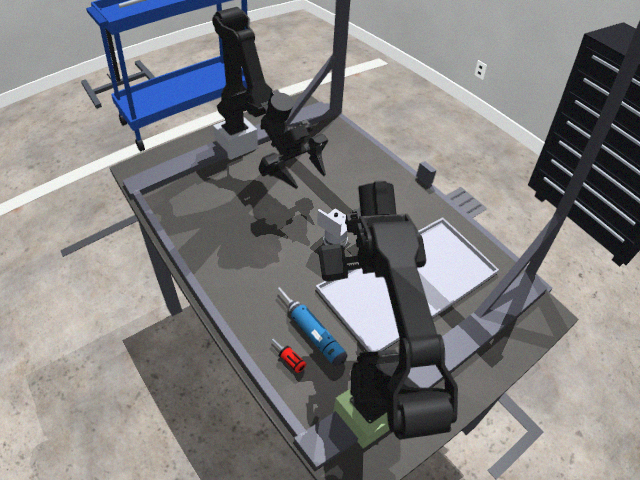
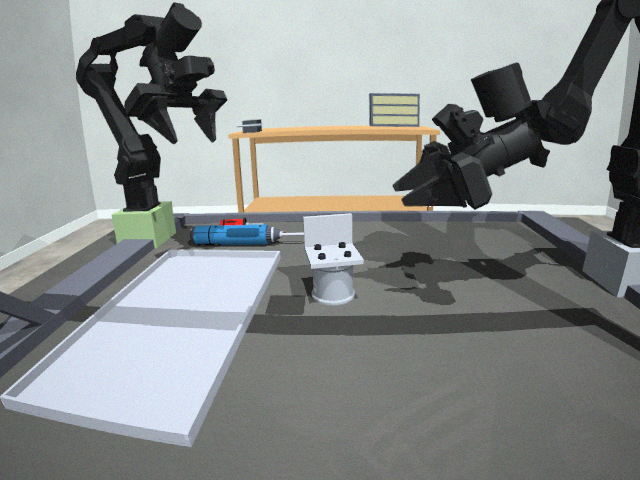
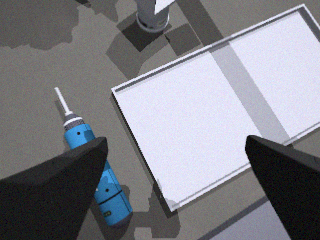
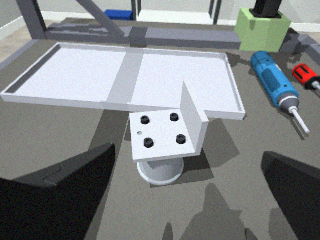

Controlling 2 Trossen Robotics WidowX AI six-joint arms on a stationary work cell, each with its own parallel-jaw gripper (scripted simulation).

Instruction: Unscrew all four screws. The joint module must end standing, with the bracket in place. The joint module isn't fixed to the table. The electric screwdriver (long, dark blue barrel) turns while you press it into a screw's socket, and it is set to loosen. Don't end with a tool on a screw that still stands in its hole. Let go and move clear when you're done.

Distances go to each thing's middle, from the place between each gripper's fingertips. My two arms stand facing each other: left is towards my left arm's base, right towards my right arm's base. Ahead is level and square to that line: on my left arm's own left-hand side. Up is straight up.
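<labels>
The joint module (image 2: pixel 331 285) is 27 cm to the right of my left hand, 7 cm behind it and 22 cm below it. The white bracket (image 2: pixel 328 230) is also 27 cm to the right of my left hand, though 6 cm behind it and 17 cm below it. As for the white tray (image 2: pixel 146 356), my left hand is 7 cm to the left of it, 19 cm past it and 24 cm above it.
With the joint module, my right gripper is 5 cm past it, 11 cm to the right of it and 13 cm above it. The white bracket is 5 cm behind my right hand, 11 cm to the left of it and 8 cm below it, while the white tray is 17 cm behind that same right hand, 31 cm to the left of it and 15 cm below it. Going by its middle, the white bracket is nearer to my right gripper than to my left hand. By its middle, the joint module is nearer to my right gripper than to my left hand, too.
</labels>
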